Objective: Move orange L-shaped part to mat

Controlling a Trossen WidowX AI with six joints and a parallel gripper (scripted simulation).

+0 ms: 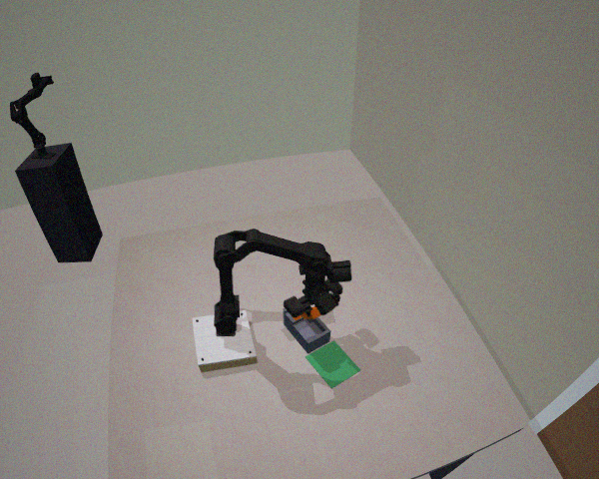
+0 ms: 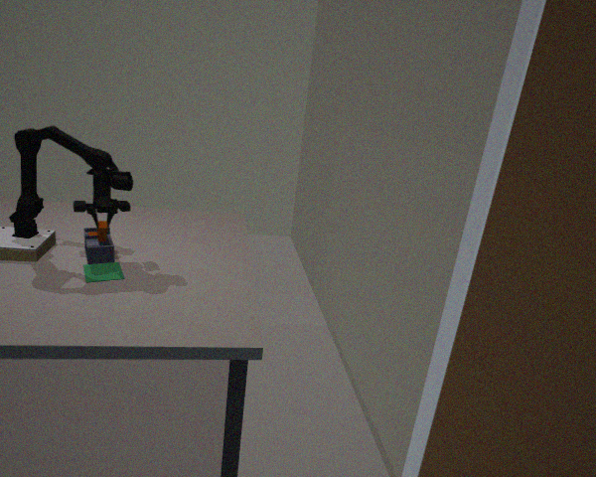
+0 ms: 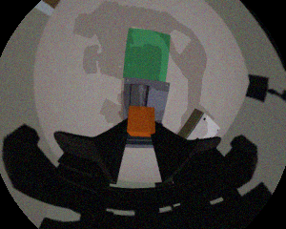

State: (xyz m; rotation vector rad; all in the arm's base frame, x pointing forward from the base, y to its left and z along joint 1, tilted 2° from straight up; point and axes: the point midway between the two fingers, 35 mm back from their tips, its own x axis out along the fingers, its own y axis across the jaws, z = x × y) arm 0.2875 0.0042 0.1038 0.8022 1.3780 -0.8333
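The green mat is 60 mm ahead of my gripper tip, 130 mm to the right of it and 130 mm below it. The rest, counted from my gripper tip: orange L-shaped part 30 mm behind, 20 mm to the left, 30 mm below.
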